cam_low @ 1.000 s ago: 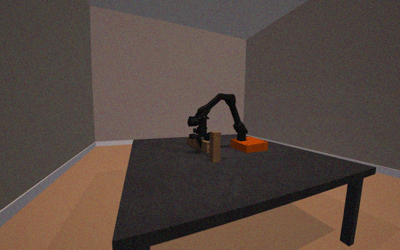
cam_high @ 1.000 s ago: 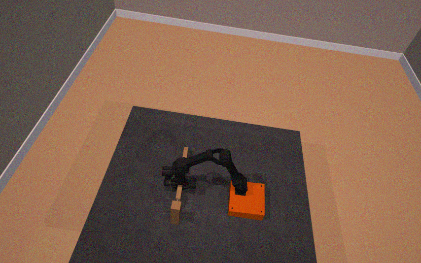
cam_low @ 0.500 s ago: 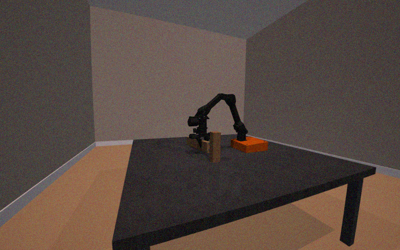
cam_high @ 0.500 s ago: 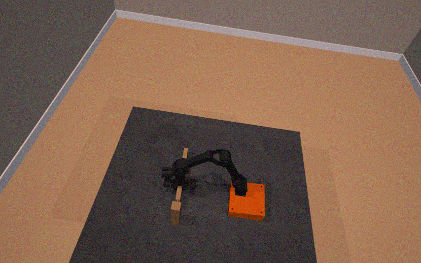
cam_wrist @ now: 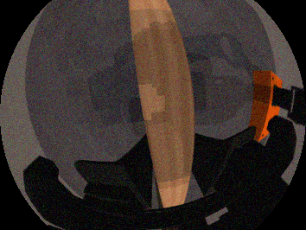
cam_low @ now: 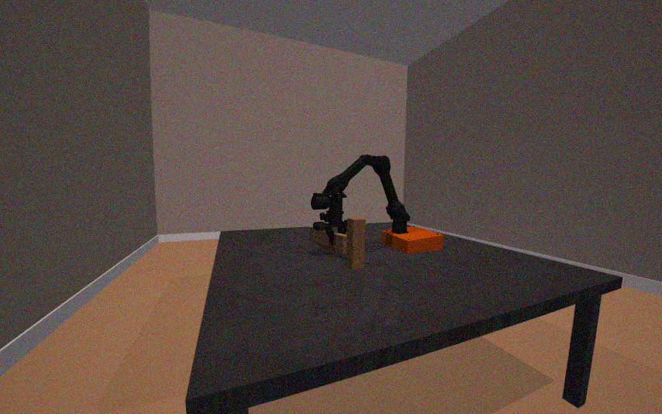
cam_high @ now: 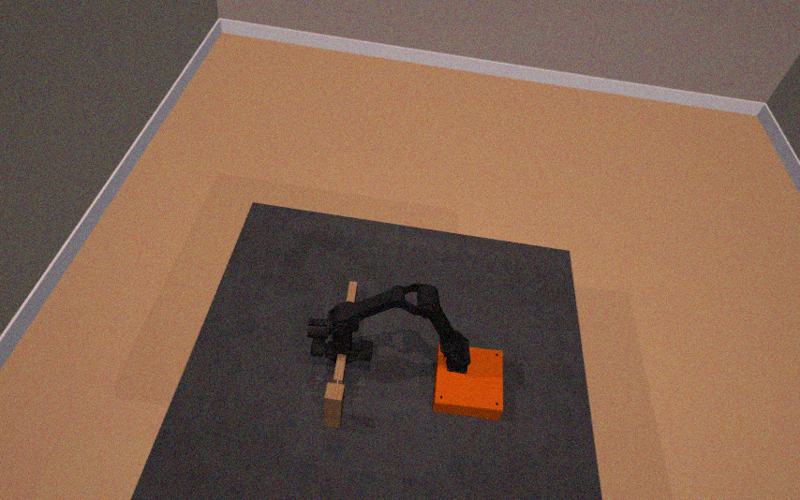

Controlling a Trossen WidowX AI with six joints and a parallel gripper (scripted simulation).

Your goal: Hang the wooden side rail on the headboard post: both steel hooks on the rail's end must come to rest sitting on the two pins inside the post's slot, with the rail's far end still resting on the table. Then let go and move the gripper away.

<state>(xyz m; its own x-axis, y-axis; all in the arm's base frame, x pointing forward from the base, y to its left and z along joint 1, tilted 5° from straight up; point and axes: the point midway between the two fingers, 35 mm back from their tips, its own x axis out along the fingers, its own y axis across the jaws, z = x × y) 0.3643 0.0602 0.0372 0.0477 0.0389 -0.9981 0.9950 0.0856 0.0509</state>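
The wooden headboard post is 17 cm to the left of my gripper tip, 4 cm above it and 1 cm behind it.
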